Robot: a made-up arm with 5 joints. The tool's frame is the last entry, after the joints. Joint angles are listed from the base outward.
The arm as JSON. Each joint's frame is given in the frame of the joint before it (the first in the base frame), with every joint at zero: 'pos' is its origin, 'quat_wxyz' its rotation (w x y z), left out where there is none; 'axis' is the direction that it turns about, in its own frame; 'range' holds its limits. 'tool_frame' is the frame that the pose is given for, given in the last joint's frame.
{
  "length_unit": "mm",
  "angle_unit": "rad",
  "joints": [
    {
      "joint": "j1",
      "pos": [
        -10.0,
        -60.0,
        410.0
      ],
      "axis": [
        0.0,
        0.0,
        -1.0
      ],
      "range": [
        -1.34,
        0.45
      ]
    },
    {
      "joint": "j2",
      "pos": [
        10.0,
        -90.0,
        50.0
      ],
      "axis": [
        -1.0,
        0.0,
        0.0
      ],
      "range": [
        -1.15,
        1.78
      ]
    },
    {
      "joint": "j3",
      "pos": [
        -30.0,
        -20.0,
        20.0
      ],
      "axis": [
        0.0,
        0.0,
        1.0
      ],
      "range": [
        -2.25,
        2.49
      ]
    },
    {
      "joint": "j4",
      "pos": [
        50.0,
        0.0,
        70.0
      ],
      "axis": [
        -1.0,
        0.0,
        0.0
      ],
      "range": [
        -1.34,
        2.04
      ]
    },
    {
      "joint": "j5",
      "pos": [
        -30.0,
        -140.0,
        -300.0
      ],
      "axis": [
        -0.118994,
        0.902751,
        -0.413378
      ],
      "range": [
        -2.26,
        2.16
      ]
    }
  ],
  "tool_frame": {
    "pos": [
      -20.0,
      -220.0,
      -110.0
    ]
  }
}
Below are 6 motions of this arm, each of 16 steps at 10 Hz.
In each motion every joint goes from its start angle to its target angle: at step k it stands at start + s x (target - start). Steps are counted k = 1, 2, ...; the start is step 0. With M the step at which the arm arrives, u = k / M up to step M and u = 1 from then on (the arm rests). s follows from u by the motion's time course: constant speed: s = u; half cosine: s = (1 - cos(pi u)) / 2; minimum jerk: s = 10 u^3 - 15 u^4 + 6 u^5.
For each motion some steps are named. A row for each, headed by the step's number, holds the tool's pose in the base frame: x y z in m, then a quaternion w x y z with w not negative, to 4 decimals.
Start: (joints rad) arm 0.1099 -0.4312 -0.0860 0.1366 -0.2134
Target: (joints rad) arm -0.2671 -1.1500 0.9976 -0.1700 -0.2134
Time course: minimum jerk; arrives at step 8
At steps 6, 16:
6: 0.1849 0.1420 0.1292 0.6499 0.5785 -0.2172 0.4424
16: 0.1676 0.1963 0.1787 0.5836 0.6108 -0.2296 0.4833

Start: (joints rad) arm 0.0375 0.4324 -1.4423 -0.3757 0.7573
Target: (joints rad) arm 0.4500 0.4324 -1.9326 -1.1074 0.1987
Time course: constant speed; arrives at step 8
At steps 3, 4, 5, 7, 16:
3: -0.1199 -0.2344 0.0556 0.6145 0.2268 -0.1877 -0.7319
4: -0.0800 -0.2575 0.0506 0.5835 0.2240 -0.2633 -0.7348
5: -0.0448 -0.2888 0.0537 0.5477 0.2135 -0.3387 -0.7346
7: 0.0032 -0.3703 0.0843 0.4630 0.1700 -0.4840 -0.7228
16: 0.0129 -0.4166 0.1113 0.4149 0.1377 -0.5518 -0.7102

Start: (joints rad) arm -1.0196 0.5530 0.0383 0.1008 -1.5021
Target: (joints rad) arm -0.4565 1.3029 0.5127 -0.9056 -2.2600
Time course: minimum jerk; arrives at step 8
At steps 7, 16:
7: 0.2519 -0.2049 0.3398 0.4289 0.3264 -0.5314 0.6536
16: 0.2471 -0.2076 0.3385 0.4317 0.3276 -0.5337 0.6492

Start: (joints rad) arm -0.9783 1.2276 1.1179 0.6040 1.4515
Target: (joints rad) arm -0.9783 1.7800 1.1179 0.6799 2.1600
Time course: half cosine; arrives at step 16
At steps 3, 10, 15, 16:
3: 0.1989 0.0745 0.7841 0.3897 -0.8872 -0.2468 -0.0042
10: 0.0420 0.1181 0.7100 0.2847 -0.8426 -0.3387 -0.3069
15: -0.0084 0.1315 0.6430 0.2300 -0.7765 -0.3904 -0.4380
16: -0.0096 0.1318 0.6406 0.2282 -0.7739 -0.3921 -0.4419

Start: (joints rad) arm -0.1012 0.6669 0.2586 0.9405 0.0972
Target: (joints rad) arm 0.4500 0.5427 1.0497 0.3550 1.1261
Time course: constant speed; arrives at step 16
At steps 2, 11, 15, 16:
2: 0.1323 -0.5056 0.8699 0.7090 -0.7000 0.0083 0.0847
11: 0.0777 -0.5594 0.6813 0.7564 -0.5937 0.2710 -0.0445
15: 0.0397 -0.5457 0.6076 0.7314 -0.5463 0.3994 -0.0838
16: 0.0303 -0.5390 0.5912 0.7207 -0.5351 0.4311 -0.0912

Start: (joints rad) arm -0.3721 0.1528 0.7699 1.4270 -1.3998
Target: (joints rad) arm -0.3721 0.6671 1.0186 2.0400 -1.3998
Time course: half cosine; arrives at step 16
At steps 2, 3, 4, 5, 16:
2: 0.3919 -0.0540 0.8101 0.1701 -0.2781 -0.4000 0.8566
3: 0.3810 -0.0373 0.8187 0.1524 -0.2918 -0.3900 0.8600
4: 0.3656 -0.0143 0.8289 0.1283 -0.3096 -0.3763 0.8638
5: 0.3457 0.0141 0.8388 0.0983 -0.3304 -0.3594 0.8672
16: 0.0938 0.2811 0.7862 0.2283 0.4754 0.1809 -0.8301

